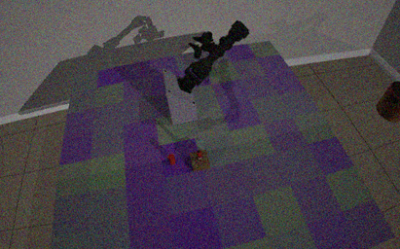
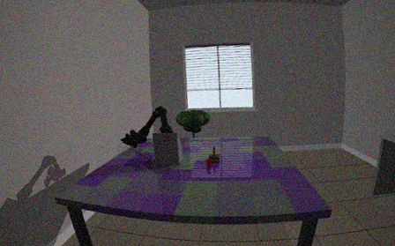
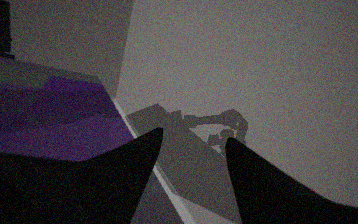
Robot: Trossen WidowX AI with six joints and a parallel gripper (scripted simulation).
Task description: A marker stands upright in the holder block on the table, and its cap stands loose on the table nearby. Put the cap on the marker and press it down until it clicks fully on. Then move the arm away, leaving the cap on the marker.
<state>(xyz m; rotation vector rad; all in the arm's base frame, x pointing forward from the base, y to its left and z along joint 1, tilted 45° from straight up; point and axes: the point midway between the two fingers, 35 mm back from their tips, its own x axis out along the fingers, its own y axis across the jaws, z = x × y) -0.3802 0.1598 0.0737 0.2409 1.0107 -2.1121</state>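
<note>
Now: gripper tip 700 mm short of the red cap, 280 mm to the left of it and 80 mm above it. Round my gripper tip: block (730 mm ahead, 170 mm to the right, 90 mm below).
</note>
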